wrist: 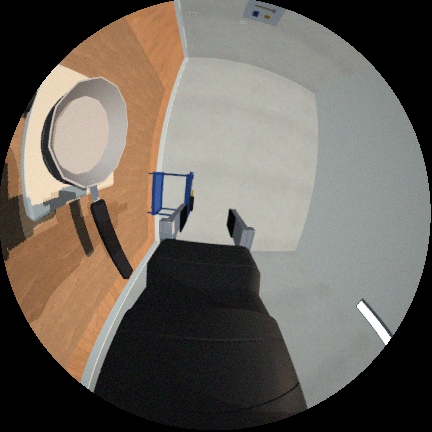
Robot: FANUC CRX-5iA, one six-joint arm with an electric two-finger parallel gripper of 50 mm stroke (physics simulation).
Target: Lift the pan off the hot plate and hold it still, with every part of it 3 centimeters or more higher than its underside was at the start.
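Frame: origin at the arm's base, x right, y back, z down, level; centimetres.
Seen in the pictures: gripper, fingertip midpoint: (207,214).
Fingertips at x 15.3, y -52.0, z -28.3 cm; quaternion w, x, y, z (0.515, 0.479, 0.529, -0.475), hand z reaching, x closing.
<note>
A point is followed by its place in that frame.
The pan (82,135) @[y -53.4, x 4.1, z -4.7 cm] is at the upper left of the wrist view, a round grey-white pan with a dark outer side. It sits on the cream hot plate (37,172) @[y -44.3, x 9.2, z -3.6 cm]. Its black handle (111,240) @[y -53.6, x 23.4, z -11.0 cm] points down the view, past the hot plate's edge, and casts a shadow on the wooden surface. My gripper (207,214) @[y -52.0, x 15.3, z -28.4 cm] is open and empty. It is to the right of the handle in the view, apart from it, and is turned sideways so that a wall shows behind the fingers. The far left edge of the hot plate is partly in shadow.
A blue cart (158,192) stands in the background, just beyond the left finger. The wooden table top (55,260) @[y -44.9, x 26.7, z 2.6 cm] spreads along the left. Grey walls fill the right, with a bright light strip (374,321) at the lower right and a small poster (263,12) at the top.
</note>
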